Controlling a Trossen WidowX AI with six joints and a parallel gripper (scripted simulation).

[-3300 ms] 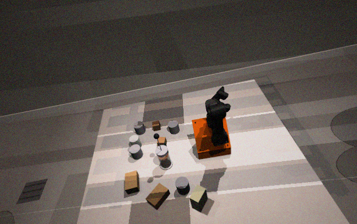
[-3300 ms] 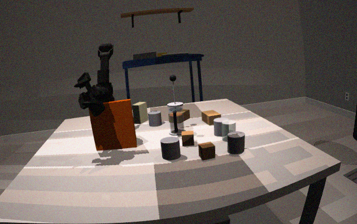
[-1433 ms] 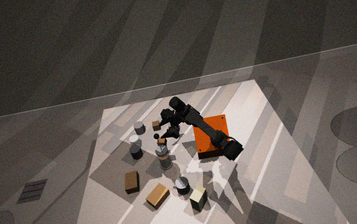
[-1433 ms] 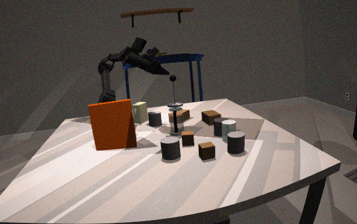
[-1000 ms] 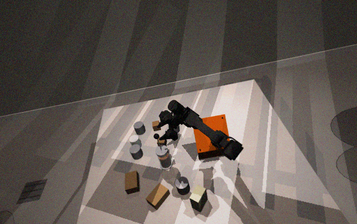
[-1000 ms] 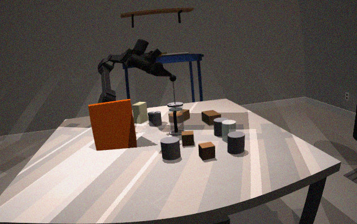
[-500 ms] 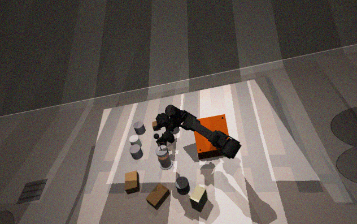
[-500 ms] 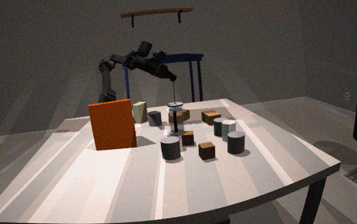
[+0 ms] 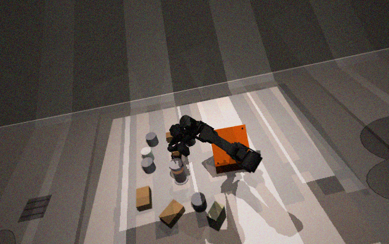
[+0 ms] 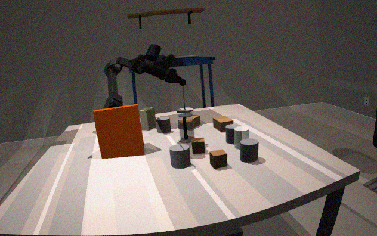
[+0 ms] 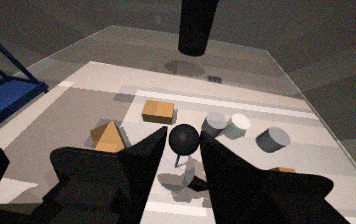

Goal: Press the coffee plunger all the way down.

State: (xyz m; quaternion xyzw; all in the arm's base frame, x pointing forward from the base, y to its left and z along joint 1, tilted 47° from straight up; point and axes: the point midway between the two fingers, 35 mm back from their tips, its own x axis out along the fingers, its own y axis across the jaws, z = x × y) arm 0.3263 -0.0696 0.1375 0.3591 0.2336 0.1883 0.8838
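The coffee press is 10 mm behind my gripper tip, 20 mm to the right of it and 140 mm below it.
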